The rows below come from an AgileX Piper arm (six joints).
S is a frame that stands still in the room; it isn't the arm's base.
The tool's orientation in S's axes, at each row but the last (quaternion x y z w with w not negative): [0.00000, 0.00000, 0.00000, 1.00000]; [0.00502, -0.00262, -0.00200, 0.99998]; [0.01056, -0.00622, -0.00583, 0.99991]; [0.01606, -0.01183, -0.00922, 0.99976]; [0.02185, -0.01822, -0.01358, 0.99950]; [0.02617, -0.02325, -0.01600, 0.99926]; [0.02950, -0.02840, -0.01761, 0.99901]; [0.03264, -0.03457, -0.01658, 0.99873]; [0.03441, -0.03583, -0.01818, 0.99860]
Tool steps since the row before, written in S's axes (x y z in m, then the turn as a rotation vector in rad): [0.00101, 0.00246, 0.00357, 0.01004, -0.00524, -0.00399]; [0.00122, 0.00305, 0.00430, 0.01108, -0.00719, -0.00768]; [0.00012, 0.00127, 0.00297, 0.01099, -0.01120, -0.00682]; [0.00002, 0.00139, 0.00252, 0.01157, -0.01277, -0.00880]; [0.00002, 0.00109, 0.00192, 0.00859, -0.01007, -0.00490]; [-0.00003, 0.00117, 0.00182, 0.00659, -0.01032, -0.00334]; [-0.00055, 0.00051, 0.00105, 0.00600, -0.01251, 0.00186]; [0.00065, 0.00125, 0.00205, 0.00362, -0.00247, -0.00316]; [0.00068, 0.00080, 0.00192, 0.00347, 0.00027, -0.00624]
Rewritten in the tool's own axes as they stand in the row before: [0.00101, 0.00246, 0.00357, 0.01004, -0.00524, -0.00399]; [0.00123, 0.00310, 0.00426, 0.01107, -0.00722, -0.00767]; [0.00014, 0.00133, 0.00294, 0.01104, -0.01121, -0.00672]; [0.00005, 0.00147, 0.00247, 0.01160, -0.01284, -0.00866]; [0.00006, 0.00117, 0.00187, 0.00869, -0.01005, -0.00478]; [0.00001, 0.00126, 0.00176, 0.00677, -0.01028, -0.00311]; [-0.00051, 0.00055, 0.00105, 0.00655, -0.01217, 0.00223]; [0.00074, 0.00140, 0.00192, 0.00348, -0.00256, -0.00324]; [0.00078, 0.00096, 0.00181, 0.00301, -0.00005, -0.00648]
